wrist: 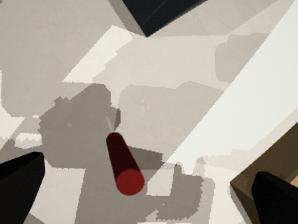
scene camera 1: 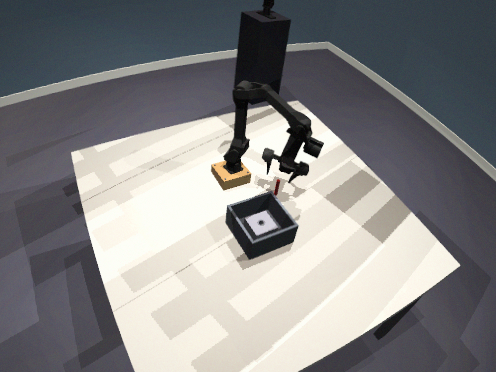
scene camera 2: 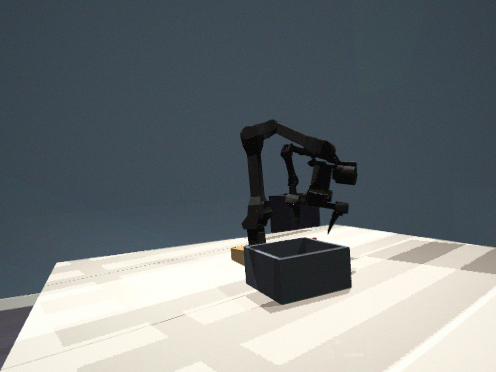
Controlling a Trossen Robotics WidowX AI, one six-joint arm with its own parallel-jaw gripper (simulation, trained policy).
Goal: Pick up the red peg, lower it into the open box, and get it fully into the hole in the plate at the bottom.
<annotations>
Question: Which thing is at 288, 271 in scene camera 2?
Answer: A dark box.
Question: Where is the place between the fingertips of my gripper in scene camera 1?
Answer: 277, 178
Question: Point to a dark box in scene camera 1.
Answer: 235, 213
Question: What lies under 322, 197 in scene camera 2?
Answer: My gripper.
</annotations>
